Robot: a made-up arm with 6 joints.
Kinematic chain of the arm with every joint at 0, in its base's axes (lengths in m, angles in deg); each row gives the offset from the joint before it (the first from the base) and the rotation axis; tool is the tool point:
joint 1: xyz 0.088 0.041 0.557 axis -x
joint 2: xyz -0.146 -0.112 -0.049 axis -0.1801 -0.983 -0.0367
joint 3: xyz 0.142 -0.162 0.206 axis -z
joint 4: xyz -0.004 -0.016 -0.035 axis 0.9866 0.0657 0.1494
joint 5: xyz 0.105 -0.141 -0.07 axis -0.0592 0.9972 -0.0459
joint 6: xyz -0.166 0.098 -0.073 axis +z
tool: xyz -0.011 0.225 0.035
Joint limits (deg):
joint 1: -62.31..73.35
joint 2: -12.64..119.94
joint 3: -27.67..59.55
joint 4: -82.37..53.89
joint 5: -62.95..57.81
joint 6: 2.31..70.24
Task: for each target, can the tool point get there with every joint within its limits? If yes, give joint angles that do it. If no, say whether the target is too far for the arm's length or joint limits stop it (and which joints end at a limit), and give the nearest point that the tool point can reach.
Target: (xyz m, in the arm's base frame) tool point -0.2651 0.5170 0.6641
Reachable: no: joint limits stop it (at a limit: joint 1, joint 3, joint 4, joint 5) | nearest point -0.2059 0.3525 0.6669 | short by 0.175 m
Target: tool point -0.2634 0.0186 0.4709
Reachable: yes | joints 9.08 105.16 45.26 38.44 15.35 43.05
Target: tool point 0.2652 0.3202 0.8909
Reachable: no: joint limits stop it (at a limit: joint 1, joint 2, joint 3, joint 5) | nearest point 0.1791 0.2253 0.8429 | short by 0.137 m
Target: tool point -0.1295 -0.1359 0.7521
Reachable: yes | joints 60.48 31.08 -9.12 -37.22 4.37 39.85
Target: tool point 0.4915 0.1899 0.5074
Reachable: no: joint limits stop it (at a limit: joint 1, joint 2, joint 3, joint 4, joint 5) | nearest point 0.3286 0.1256 0.4905 | short by 0.176 m
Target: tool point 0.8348 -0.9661 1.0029
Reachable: no: too far | nearest point 0.2294 -0.5858 0.8345 | short by 0.735 m
